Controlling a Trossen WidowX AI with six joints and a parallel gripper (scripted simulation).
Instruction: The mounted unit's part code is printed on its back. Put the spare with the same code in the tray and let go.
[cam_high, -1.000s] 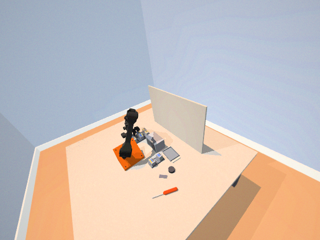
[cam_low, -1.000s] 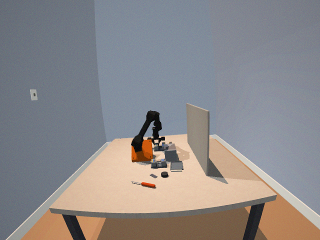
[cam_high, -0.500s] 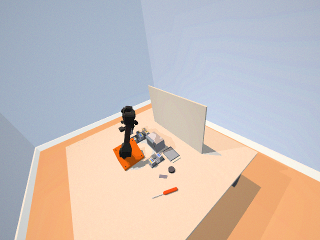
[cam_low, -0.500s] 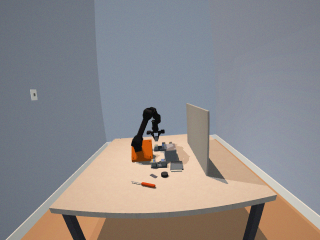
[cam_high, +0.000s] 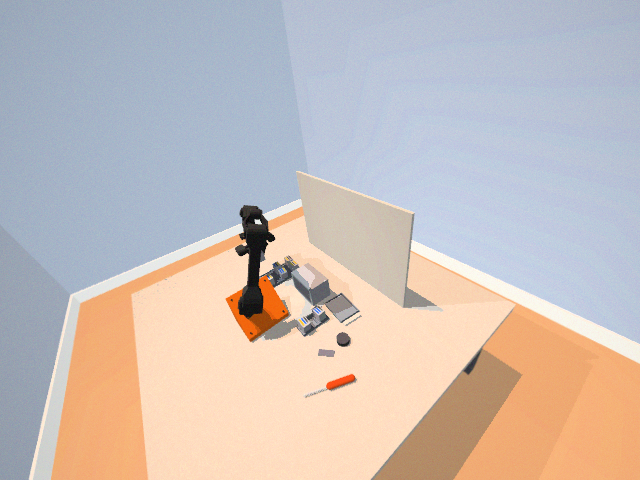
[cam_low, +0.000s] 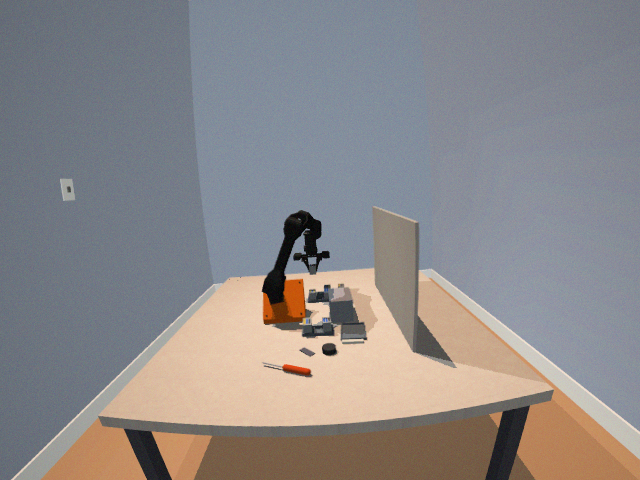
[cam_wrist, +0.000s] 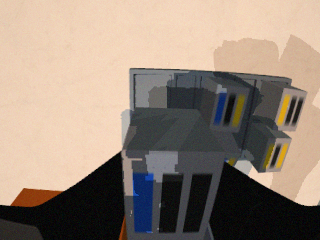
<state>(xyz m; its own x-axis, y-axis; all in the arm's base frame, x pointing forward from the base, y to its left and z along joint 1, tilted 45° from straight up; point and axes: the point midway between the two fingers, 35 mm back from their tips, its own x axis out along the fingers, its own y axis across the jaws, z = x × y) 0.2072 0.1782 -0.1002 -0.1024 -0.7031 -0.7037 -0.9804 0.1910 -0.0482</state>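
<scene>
The grey tray lies 90 mm ahead of my gripper tip, 430 mm to the right of it and 140 mm below it. Also, from my gripper tip: grey mounted unit 90 mm ahead, 250 mm to the right, 90 mm below; black puck 20 mm behind, 540 mm to the right, 130 mm below; beige board 310 mm ahead, 290 mm to the right, 90 mm above.
</scene>
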